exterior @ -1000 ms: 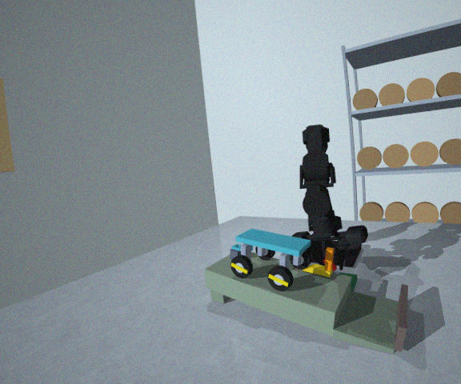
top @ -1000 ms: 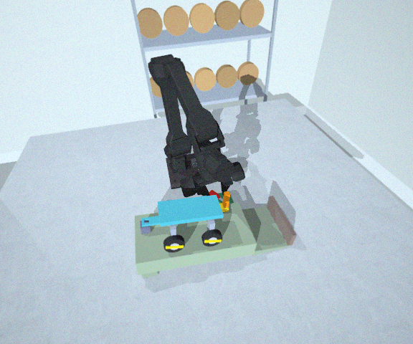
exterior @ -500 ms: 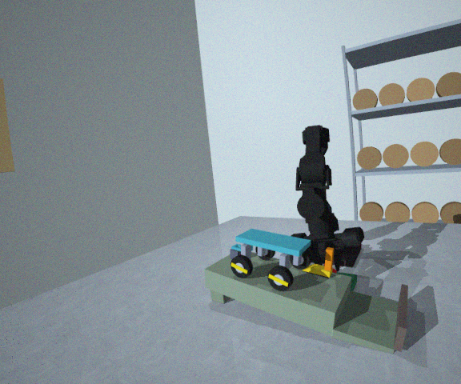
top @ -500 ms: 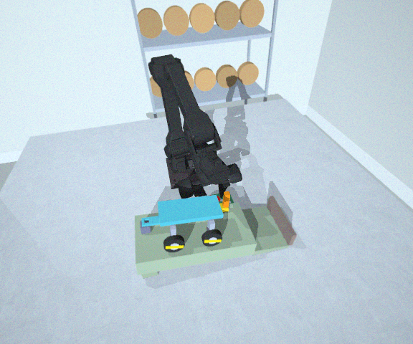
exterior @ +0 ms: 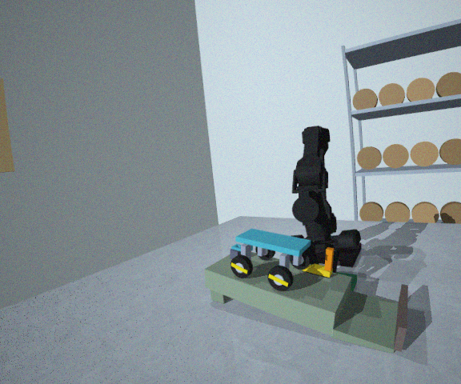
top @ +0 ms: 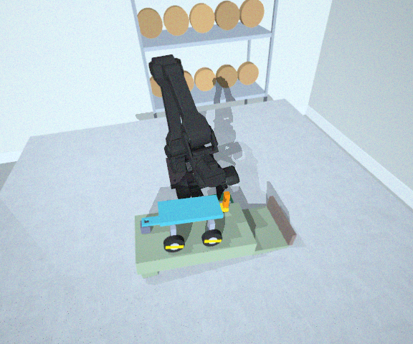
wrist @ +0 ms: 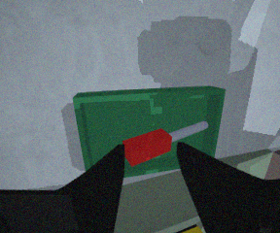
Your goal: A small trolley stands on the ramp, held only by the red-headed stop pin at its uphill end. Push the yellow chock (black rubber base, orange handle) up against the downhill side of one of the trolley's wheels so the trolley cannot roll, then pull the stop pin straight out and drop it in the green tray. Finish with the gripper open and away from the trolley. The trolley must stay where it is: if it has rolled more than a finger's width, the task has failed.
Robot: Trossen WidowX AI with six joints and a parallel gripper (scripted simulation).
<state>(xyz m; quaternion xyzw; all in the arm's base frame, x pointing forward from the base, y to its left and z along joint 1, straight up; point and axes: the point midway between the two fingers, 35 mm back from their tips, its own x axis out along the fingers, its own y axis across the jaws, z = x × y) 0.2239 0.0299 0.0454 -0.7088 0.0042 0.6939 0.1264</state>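
The red-headed stop pin lies 2 cm to the left of my gripper tip and 1 cm below it. From my gripper tip the other things lie so: yellow chock (7 cm ahead, 5 cm above, 1 cm to the right); green ramp (11 cm ahead, 10 cm to the right, 1 cm above); green tray (4 cm below, 1 cm to the left).
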